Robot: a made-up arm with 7 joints.
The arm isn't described. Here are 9 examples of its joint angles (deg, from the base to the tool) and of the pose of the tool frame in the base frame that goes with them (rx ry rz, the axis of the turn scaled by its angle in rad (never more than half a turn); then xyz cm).
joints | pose
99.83 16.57 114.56 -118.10 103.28 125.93 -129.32 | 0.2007 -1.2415 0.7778 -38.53 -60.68 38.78
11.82 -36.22 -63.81 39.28 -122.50 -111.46 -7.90 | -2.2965 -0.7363 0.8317 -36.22 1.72 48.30
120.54 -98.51 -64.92 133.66 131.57 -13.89 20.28 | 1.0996 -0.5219 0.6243 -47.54 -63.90 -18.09
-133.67 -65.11 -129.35 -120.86 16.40 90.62 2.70 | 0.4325 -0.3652 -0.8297 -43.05 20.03 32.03
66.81 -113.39 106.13 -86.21 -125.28 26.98 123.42 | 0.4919 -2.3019 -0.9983 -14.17 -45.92 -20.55
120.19 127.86 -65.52 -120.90 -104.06 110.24 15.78 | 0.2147 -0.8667 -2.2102 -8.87 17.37 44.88
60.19 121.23 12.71 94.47 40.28 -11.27 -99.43 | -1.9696 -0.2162 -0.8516 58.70 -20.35 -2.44
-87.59 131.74 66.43 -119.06 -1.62 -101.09 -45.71 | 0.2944 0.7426 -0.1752 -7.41 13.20 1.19
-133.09 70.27 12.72 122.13 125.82 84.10 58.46 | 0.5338 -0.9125 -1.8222 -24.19 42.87 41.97
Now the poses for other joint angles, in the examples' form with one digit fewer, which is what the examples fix.
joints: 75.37 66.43 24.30 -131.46 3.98 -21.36 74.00
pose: 0.056 1.889 -0.212 -3.6 -51.7 41.3
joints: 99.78 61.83 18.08 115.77 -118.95 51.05 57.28
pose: -0.684 -0.051 0.526 -23.2 3.9 55.1
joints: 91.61 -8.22 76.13 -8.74 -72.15 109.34 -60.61
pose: -1.430 -0.731 0.021 -59.1 17.1 11.0
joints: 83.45 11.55 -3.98 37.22 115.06 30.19 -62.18
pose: -0.770 -2.314 1.487 -45.2 -13.9 -32.3
